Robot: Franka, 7 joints.
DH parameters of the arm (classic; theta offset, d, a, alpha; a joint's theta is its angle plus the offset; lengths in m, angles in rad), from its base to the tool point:
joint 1: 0 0.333 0 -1.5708
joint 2: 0 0 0 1.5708
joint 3: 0 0.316 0.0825 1.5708
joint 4: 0 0 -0.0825 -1.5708
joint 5: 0 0.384 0 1.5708
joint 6: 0 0 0.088 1.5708
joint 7: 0 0.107 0 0
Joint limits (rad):
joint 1: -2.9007..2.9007
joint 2: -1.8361..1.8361
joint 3: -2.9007..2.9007
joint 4: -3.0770..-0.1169
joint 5: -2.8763..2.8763
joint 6: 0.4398..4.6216
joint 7: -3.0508..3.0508
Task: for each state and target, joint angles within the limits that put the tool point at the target. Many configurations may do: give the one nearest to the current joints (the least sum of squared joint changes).
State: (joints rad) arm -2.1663 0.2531 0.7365 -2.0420 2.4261 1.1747 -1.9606
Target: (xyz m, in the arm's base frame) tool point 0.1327 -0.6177 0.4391
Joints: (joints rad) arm -2.0918 0.4698 0.7070 -1.9827 2.4603 1.2811 -1.9606
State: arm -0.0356 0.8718 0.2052 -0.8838 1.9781 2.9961 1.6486
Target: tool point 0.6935 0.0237 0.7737
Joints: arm 0.0049 0.5288 0.2323 -0.7168 1.9647 3.0041 1.6486
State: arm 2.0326 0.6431 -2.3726 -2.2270 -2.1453 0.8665 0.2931
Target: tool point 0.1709 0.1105 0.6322
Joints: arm 2.3849 1.1702 -2.2121 -2.7130 -1.9388 0.4551 0.2931
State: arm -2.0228 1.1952 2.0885 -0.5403 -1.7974 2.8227 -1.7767
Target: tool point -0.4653 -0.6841 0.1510
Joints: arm -2.2425 1.8361 1.9846 -0.1330 -1.7873 2.5461 -1.7767
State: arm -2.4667 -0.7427 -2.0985 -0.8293 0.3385 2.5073 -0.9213
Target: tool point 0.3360 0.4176 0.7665
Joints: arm -2.8572 0.1302 -2.6147 -1.4755 0.2342 1.8782 -0.9213
